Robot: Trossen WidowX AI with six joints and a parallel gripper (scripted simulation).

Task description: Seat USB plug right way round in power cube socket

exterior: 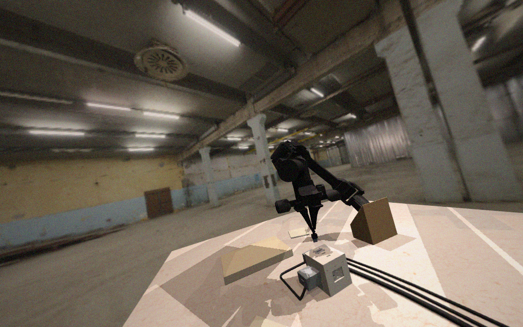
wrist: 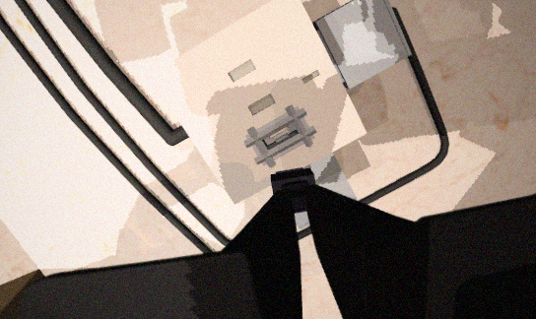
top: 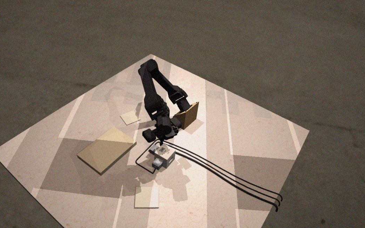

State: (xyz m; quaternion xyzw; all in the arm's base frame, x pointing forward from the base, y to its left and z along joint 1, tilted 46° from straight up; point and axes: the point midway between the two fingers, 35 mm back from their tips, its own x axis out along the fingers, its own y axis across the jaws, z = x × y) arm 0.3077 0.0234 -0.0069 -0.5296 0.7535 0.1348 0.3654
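Now: gripper tip 2 cm above the black usb plug. Round my gripper tip: usb socket: 1 cm to the left, 7 cm below; then tan board: 11 cm ahead, 26 cm to the right, 12 cm below.
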